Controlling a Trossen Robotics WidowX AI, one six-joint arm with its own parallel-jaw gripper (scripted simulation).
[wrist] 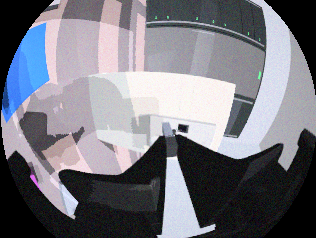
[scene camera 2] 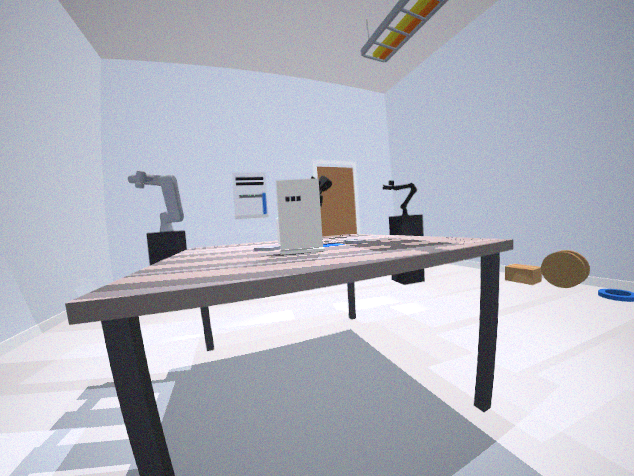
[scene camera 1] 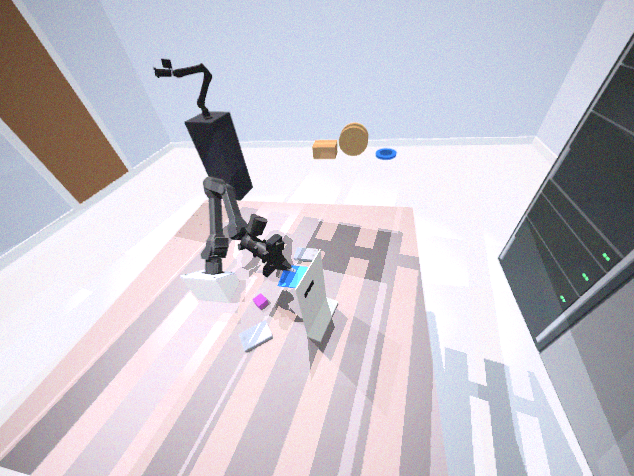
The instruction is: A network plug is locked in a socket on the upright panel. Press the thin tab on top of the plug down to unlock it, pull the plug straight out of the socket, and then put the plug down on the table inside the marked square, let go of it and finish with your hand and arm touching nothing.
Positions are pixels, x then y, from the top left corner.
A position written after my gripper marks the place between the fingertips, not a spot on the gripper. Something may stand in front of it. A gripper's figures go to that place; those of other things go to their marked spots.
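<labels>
My gripper (wrist: 169, 140), 0.10 m from the lens. White panel (wrist: 128, 109), 0.22 m from the lens.
</labels>
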